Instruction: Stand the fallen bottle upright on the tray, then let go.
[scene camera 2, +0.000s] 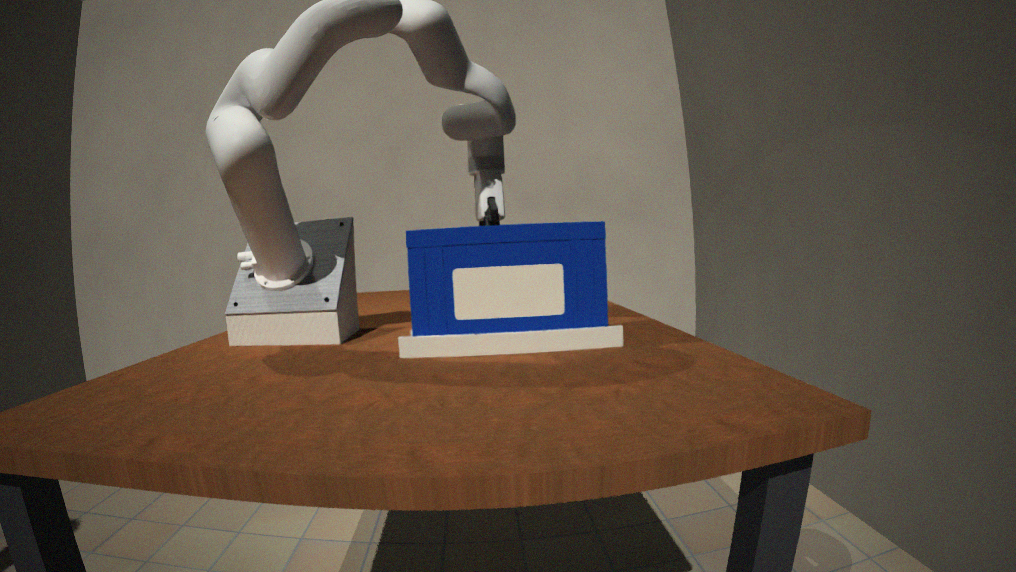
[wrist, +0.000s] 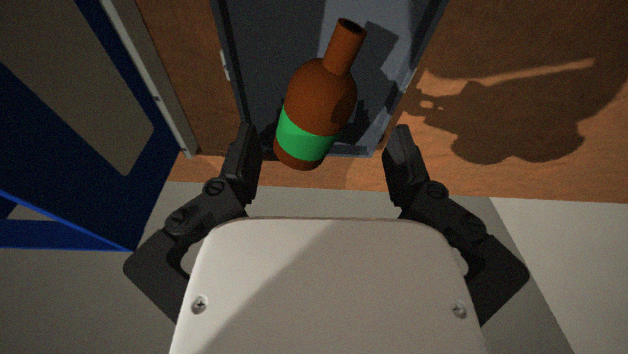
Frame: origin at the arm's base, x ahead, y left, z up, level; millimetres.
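Where they show: gripper, fingertip midpoint: (wrist: 323, 139); arm's base, origin of the base link: (scene camera 2: 283, 265).
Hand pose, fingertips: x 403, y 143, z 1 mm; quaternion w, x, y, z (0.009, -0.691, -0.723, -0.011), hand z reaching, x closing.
Note:
Things, the pixels of their top centre, and the offset from my fingertips. "pt": a spot on its surface instead. Level surfaces: height alone.
- brown bottle, middle of its top: (wrist: 319, 127) dx +44, dy +3, dz -60 mm
- dark grey tray, surface spot: (wrist: 272, 30) pt dx -10, dy -45, dz -133 mm
- tall blue box, middle of its top: (scene camera 2: 504, 227) dx -3, dy -273, dz +37 mm
- wooden table, its level: dz -139 mm
A brown bottle (wrist: 320, 97) with a green band lies on its side in the dark grey tray (wrist: 272, 30). In the wrist view its neck points up and slightly right, and its base is near the tray's lower end. My gripper (wrist: 323, 139) is open, with its fingers apart on either side of the bottle's base end in that view; no contact shows. In the scene view my gripper (scene camera 2: 489, 221) points down behind the blue box, and its fingertips are partly hidden. The bottle and tray do not show in the scene view.
A tall blue box (scene camera 2: 508, 252) (wrist: 60, 150) with a pale panel stands beside the tray, to the left in the wrist view. A low white strip (scene camera 2: 511, 342) (wrist: 150, 85) runs along its foot. The wooden table (scene camera 2: 426, 426) (wrist: 525, 175) carries the arm's base block (scene camera 2: 284, 330).

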